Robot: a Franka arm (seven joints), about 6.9 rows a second.
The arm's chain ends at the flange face. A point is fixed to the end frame.
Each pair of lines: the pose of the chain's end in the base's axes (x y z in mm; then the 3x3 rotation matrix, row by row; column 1 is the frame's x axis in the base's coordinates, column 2 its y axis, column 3 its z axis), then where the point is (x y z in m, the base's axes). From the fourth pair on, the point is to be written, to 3 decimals.
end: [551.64, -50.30, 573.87], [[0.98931, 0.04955, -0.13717], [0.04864, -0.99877, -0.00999], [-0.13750, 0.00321, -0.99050]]
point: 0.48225 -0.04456 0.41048
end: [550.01, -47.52, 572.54], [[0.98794, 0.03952, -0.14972], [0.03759, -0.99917, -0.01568], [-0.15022, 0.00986, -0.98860]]
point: 0.47863 -0.04224 0.40999
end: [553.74, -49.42, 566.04], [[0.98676, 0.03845, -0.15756], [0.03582, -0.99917, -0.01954], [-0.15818, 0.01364, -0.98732]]
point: 0.48108 -0.04472 0.40404
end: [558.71, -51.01, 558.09], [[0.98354, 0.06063, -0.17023], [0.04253, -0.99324, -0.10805], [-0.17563, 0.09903, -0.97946]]
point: 0.484 -0.062 0.397
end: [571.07, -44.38, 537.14], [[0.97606, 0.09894, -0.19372], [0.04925, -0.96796, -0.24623], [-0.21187, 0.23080, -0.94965]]
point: 0.492 -0.079 0.382
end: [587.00, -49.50, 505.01], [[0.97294, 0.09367, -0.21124], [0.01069, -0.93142, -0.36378], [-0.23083, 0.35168, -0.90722]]
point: 0.505 -0.103 0.357
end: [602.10, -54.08, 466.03], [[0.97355, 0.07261, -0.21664], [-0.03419, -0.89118, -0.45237], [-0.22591, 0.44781, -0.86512]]
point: 0.520 -0.121 0.324
